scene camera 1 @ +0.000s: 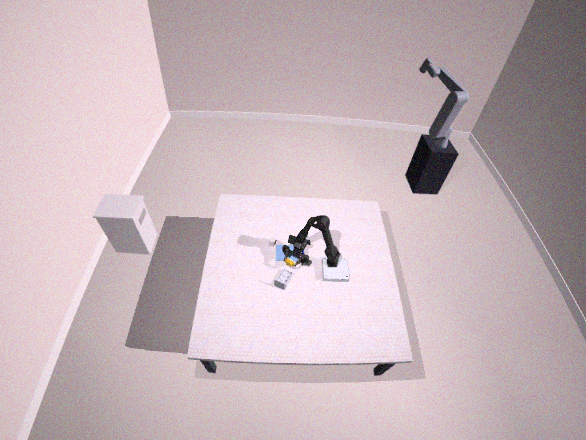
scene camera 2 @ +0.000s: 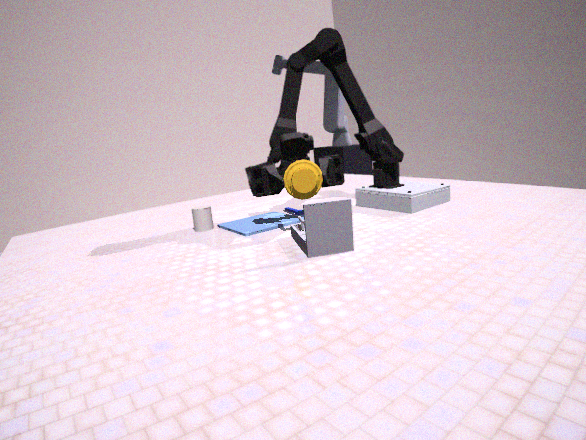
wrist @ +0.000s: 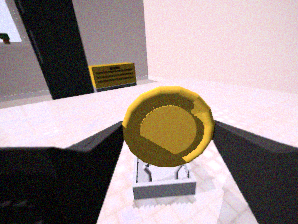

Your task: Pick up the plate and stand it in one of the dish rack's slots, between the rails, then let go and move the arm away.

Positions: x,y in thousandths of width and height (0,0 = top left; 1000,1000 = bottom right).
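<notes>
My gripper (scene camera 2: 520,410) (wrist: 559,560), carrying yellow plate (scene camera 2: 516,408) (wrist: 565,565). Grey dish rack (scene camera 2: 559,522) (wrist: 502,810) present. Blue mat (scene camera 2: 431,512) too.
</notes>
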